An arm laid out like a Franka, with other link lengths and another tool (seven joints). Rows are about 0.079 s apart.
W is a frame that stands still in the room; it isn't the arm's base.
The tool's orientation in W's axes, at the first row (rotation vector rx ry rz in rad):
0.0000, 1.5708, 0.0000
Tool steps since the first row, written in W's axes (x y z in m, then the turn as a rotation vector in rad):
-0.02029, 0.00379, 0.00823, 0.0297, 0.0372, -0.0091
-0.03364, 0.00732, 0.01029, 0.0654, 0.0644, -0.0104
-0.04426, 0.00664, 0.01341, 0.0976, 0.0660, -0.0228
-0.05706, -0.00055, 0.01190, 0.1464, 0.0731, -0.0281
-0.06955, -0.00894, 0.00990, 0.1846, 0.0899, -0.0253
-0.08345, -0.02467, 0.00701, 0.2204, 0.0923, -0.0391
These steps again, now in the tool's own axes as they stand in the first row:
-0.00823, 0.00379, -0.02029, 0.0091, 0.0372, 0.0297
-0.01029, 0.00732, -0.03364, 0.0104, 0.0644, 0.0654
-0.01341, 0.00664, -0.04426, 0.0228, 0.0660, 0.0976
-0.01190, -0.00055, -0.05706, 0.0281, 0.0731, 0.1464
-0.00990, -0.00894, -0.06955, 0.0253, 0.0899, 0.1846
-0.00701, -0.02467, -0.08345, 0.0391, 0.0923, 0.2204

